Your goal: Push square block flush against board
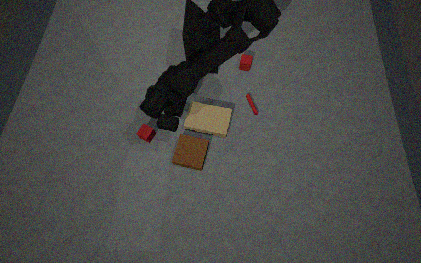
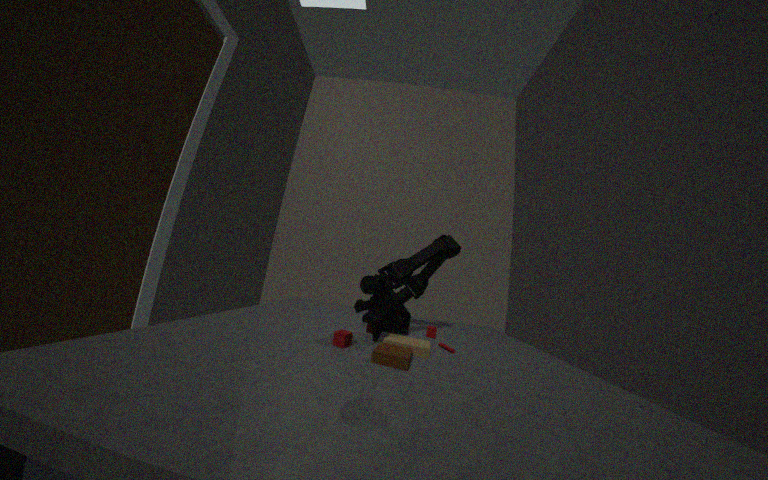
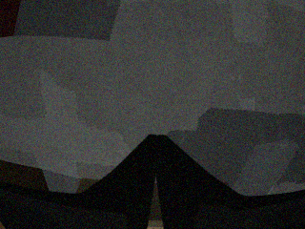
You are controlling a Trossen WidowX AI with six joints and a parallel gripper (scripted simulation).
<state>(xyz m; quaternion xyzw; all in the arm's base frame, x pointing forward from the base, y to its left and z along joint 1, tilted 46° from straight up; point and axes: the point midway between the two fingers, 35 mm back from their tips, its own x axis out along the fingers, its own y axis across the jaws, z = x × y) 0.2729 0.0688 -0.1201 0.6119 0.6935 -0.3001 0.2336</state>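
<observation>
Now: gripper tip 11 cm to the right of the tan board and 1 cm below it. Round my gripper tip: thin red stick (9 cm behind, 24 cm to the left); brown square block (13 cm ahead, 8 cm to the left, 1 cm above).
</observation>
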